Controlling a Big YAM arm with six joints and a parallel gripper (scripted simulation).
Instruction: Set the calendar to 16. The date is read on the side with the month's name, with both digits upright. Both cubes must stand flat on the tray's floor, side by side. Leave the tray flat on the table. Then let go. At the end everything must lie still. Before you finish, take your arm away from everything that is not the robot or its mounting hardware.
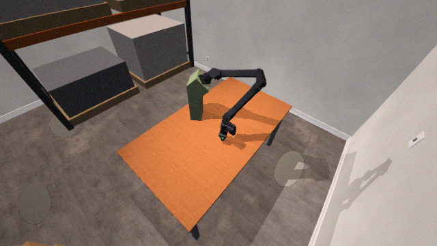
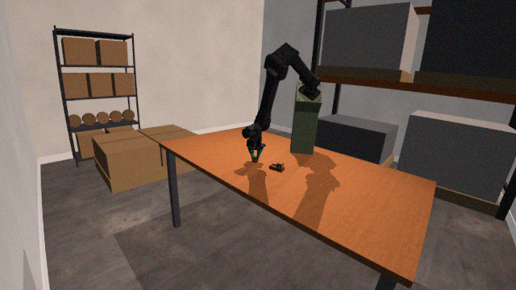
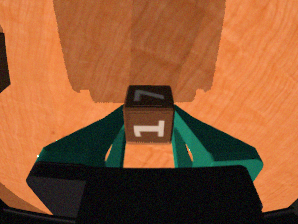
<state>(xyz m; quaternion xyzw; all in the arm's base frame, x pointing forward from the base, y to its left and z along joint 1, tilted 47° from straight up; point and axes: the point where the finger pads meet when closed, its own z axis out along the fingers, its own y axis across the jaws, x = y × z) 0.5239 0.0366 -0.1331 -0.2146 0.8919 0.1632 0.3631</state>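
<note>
Right now my hand is 10 mm above the brown calendar cube. Round my hand: dark calendar tray: 150 mm to the left, 50 mm behind, 10 mm below.
</note>
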